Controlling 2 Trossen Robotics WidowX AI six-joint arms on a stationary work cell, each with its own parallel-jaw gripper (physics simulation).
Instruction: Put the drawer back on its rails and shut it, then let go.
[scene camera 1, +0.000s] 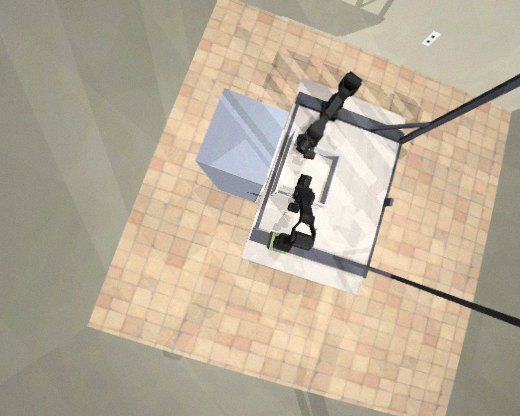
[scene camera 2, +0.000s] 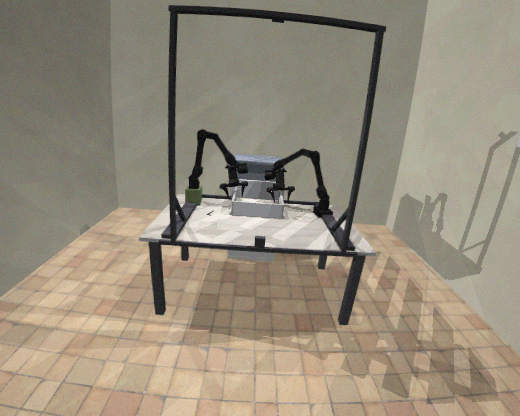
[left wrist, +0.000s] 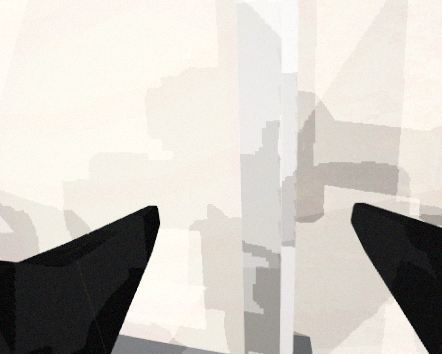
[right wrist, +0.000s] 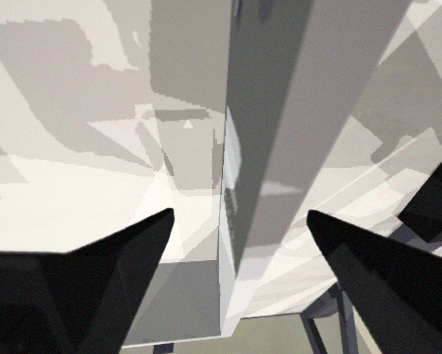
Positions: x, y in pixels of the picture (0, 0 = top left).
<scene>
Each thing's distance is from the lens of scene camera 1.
grey drawer (scene camera 1: 323, 168): 1.30 m
cabinet top (scene camera 1: 242, 137): 0.97 m
black frame post (scene camera 1: 499, 90): 1.31 m
The marked spots on the cabinet top and the black frame post are 1.07 m apart.
</scene>
